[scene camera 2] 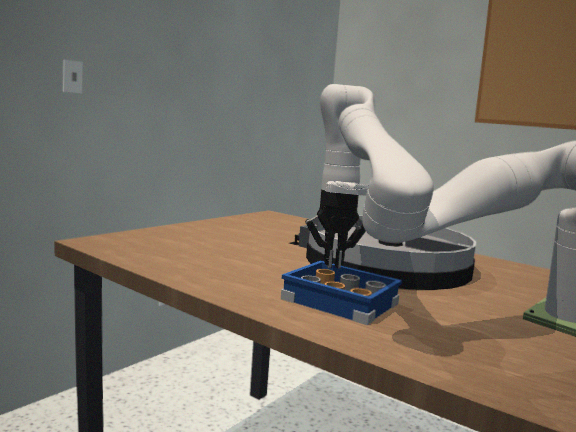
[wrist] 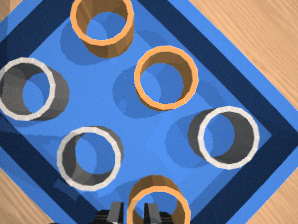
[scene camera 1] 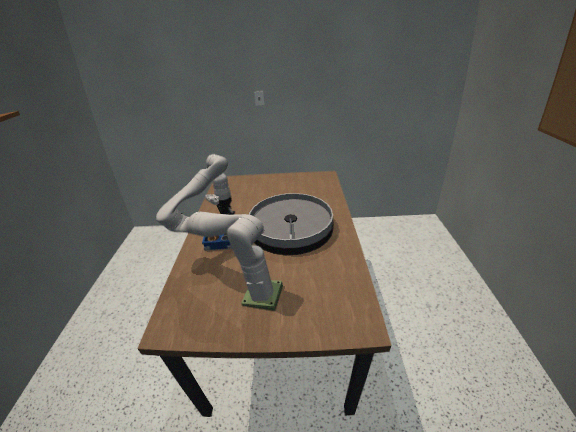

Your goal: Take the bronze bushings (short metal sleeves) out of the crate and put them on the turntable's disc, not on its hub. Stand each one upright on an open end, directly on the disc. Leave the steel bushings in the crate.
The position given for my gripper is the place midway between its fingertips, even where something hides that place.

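Note:
Visible to me: my gripper (scene camera 2: pixel 333 267); a bronze bushing (wrist: pixel 175 57); a blue crate (scene camera 2: pixel 359 308) (wrist: pixel 102 91); a turntable (scene camera 1: pixel 308 218).

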